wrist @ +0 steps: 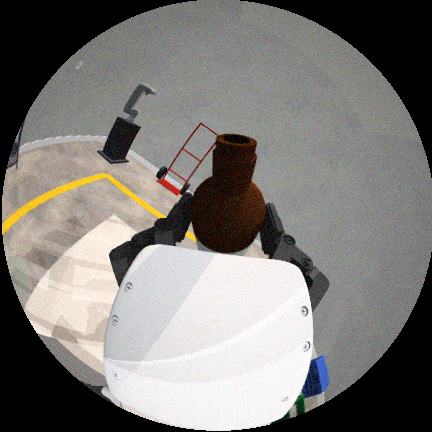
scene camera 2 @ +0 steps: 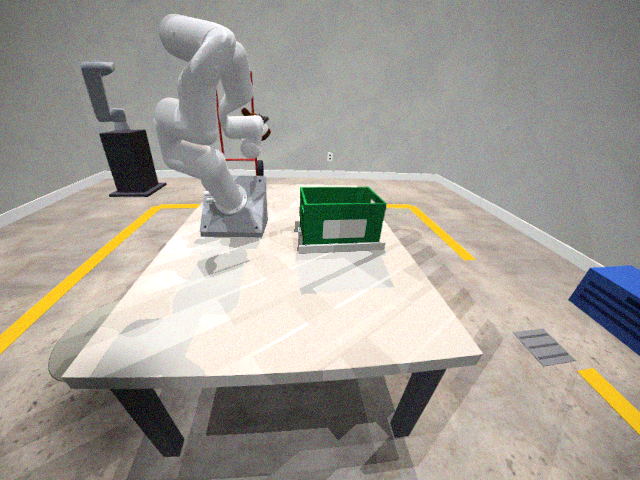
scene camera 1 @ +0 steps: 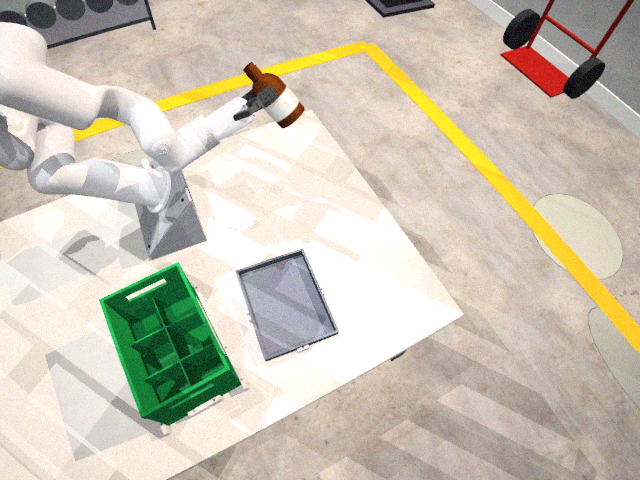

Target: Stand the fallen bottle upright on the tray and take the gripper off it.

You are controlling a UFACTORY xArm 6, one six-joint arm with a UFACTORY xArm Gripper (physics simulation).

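Frame: origin at the arm's base, x left, y up, z ahead, level; centimetres.
Seen in the pictures: gripper, fingertip midpoint: (wrist: 227,208) (scene camera 1: 271,89); arm's base, link origin: (scene camera 2: 231,199) (scene camera 1: 159,190).
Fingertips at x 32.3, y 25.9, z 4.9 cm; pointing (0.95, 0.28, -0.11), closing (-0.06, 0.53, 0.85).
Observation:
Pixels of each thing's top centre, then the offset from my fingertips to it. "*": a spot on its surface instead. Level surfaces: height alone.
- grey tray, surface spot: (scene camera 1: 260,330) * dx -21.3, dy -37.4, dz +38.8 cm
- green crate, top centre: (scene camera 1: 160,333) (scene camera 2: 340,194) dx -40.9, dy -20.4, dz +36.3 cm
- table, surface height: dy -37.9 cm
A brown bottle (scene camera 1: 283,104) (scene camera 2: 265,129) (wrist: 228,210) with a white label is held in the air, tilted, its neck toward the upper left in the first scene view. My gripper (scene camera 1: 264,98) (wrist: 227,208) is shut on the bottle around its body, one finger on each side. In the second scene view the arm hides most of the gripper and part of the bottle. The grey tray (scene camera 1: 260,330) lies on the table, well apart from the bottle and gripper, with nothing standing in it. The tray does not show in the second scene view.
A green crate (scene camera 1: 123,356) (scene camera 2: 342,227) with dividers stands on the table (scene camera 1: 392,289) (scene camera 2: 289,330) beside the tray. The arm's grey base (scene camera 1: 180,227) (scene camera 2: 232,223) stands behind them. A red hand truck (scene camera 1: 535,69) (wrist: 170,186) stands on the floor beyond the table.

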